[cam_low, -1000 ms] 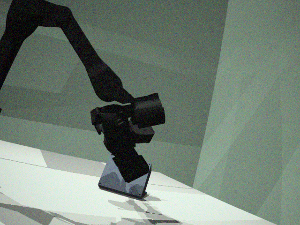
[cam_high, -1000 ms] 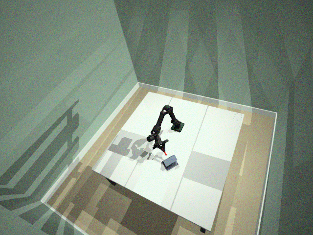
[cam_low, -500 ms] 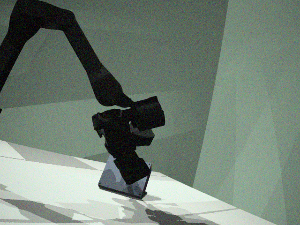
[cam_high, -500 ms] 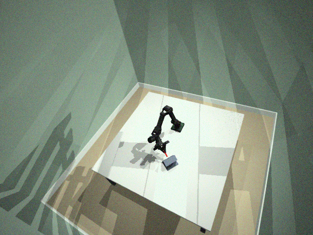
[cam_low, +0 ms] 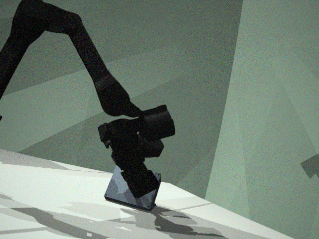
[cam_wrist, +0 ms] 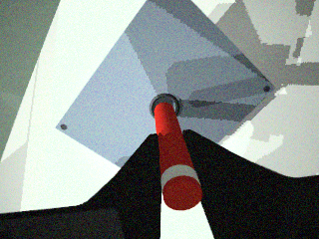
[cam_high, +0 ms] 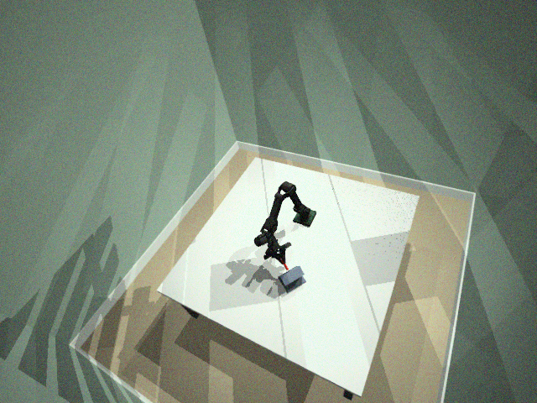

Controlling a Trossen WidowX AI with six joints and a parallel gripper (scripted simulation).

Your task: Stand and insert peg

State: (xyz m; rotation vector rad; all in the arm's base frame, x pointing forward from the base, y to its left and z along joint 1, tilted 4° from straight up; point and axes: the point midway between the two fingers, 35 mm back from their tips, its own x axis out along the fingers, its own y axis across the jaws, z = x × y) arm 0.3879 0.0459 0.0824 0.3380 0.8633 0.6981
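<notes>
Now: gripper tip 10 mm to the left of the red peg, 10 mm below it and 10 mm past it. The rest, counted from my gripper tip: blue-grey sloped panel 60 mm to the left, 40 mm below, 30 mm ahead.
</notes>
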